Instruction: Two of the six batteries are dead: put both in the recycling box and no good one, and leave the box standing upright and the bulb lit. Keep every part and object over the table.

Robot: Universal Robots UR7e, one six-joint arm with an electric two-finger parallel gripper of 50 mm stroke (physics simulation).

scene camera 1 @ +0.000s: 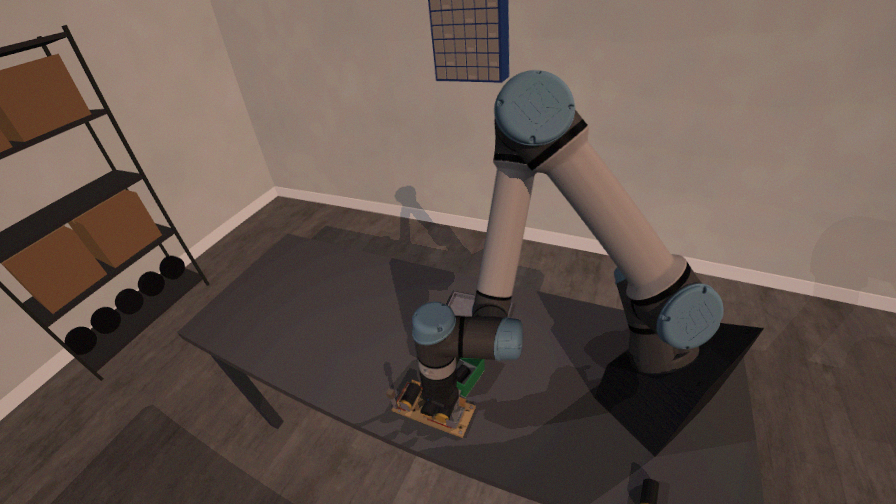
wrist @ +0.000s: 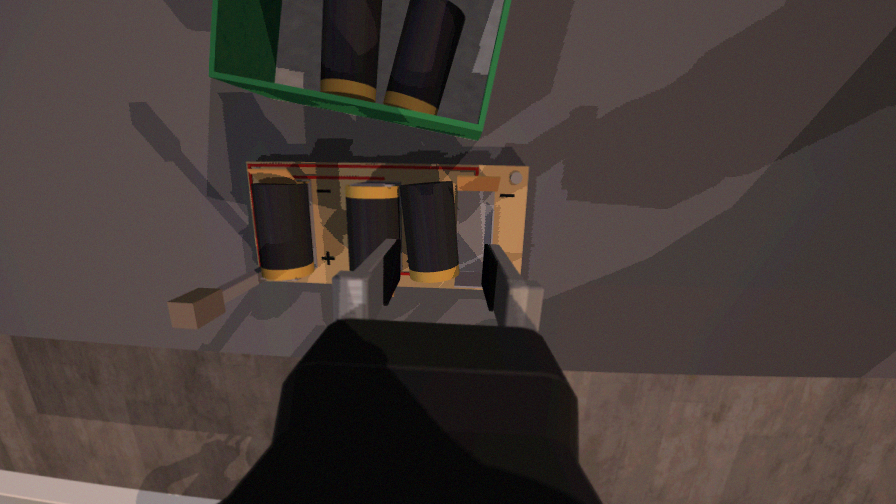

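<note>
A tan battery holder board [wrist: 388,225] lies near the table's front edge and also shows in the scene view [scene camera 1: 432,410]. It holds three dark batteries with yellow bands: left [wrist: 283,228], middle [wrist: 372,222] and third [wrist: 429,228]. Its rightmost slot [wrist: 494,225] is empty. A small grey bulb [wrist: 515,178] at the board's corner looks unlit. The green recycling box [wrist: 360,59] stands just beyond the board with two batteries [wrist: 388,50] inside. My gripper [wrist: 438,278] is open above the board's near edge, its fingers on either side of the third battery and apart from it.
A tan lever block [wrist: 196,307] sticks out at the board's left. The table's front edge [wrist: 156,347] runs just below the board. A grey tray [scene camera 1: 461,304] sits behind my arm. A small dark object [scene camera 1: 648,488] lies at the lower right.
</note>
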